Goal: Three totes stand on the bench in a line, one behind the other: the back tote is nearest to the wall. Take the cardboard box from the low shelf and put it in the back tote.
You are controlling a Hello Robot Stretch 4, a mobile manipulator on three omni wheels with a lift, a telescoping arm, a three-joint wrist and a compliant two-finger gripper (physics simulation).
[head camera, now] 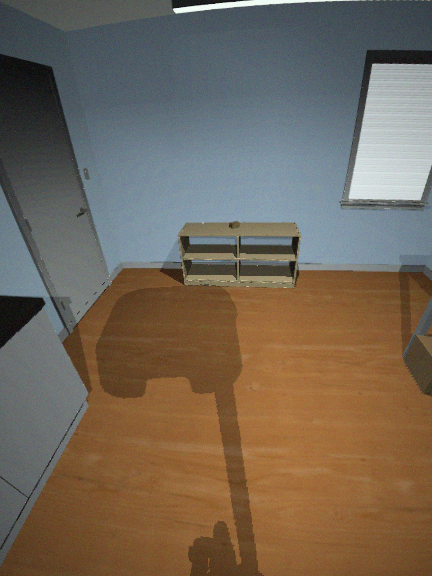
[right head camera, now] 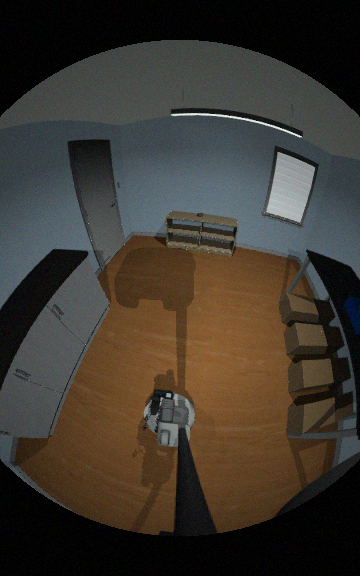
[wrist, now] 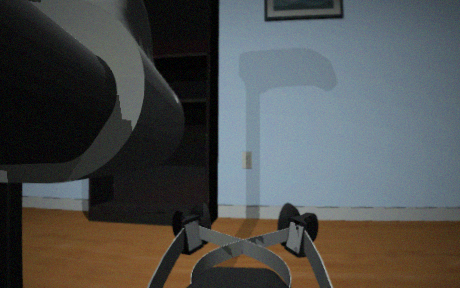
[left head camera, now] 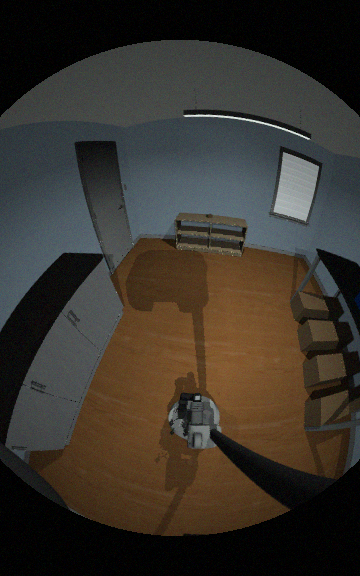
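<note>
A low wooden shelf stands against the far wall. A small brown object lies on its top board; it is too small to tell whether it is the cardboard box. The bench with a black top is at the right edge. Part of a blue tote shows on it; the three totes cannot be told apart. My gripper is open and empty, its fingertips wide apart in the wrist view, far from the shelf.
Several large cardboard boxes stand under the bench. A grey cabinet with a dark top is at the left, near a door. A dark bookcase stands against a wall in the wrist view.
</note>
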